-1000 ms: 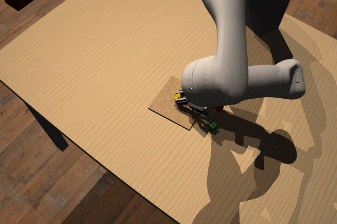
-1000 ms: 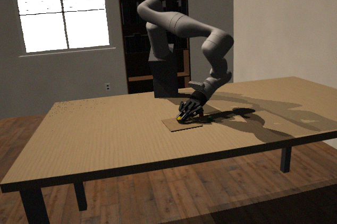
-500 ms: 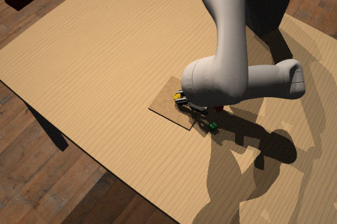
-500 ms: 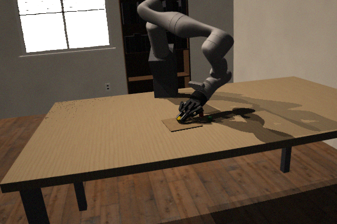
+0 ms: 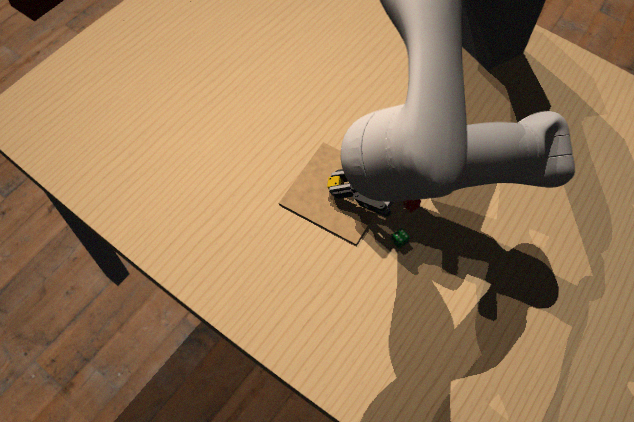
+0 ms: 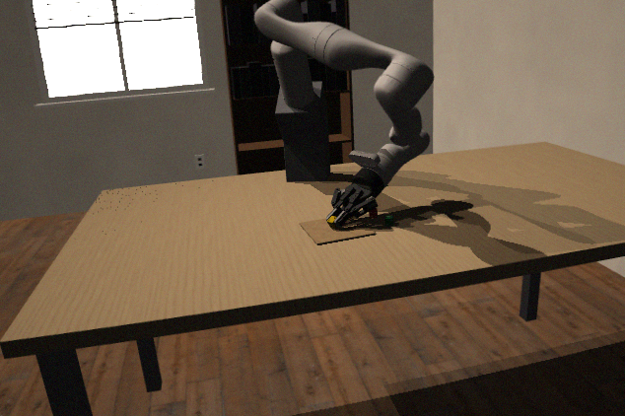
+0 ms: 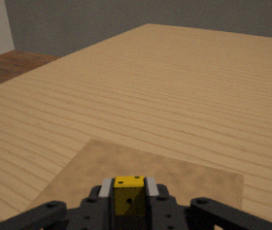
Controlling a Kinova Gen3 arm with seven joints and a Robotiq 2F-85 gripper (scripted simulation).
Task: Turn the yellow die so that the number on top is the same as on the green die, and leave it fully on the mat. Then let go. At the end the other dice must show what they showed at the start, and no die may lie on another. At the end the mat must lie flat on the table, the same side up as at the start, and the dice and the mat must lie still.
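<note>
Now: hand 10 mm to the left of the yellow die and 10 mm above it. Round my hand: red die: 110 mm to the left, 30 mm behind, 20 mm below; then green die: 120 mm to the left, 40 mm ahead, 20 mm below; then brown mat: 20 mm below.
</note>
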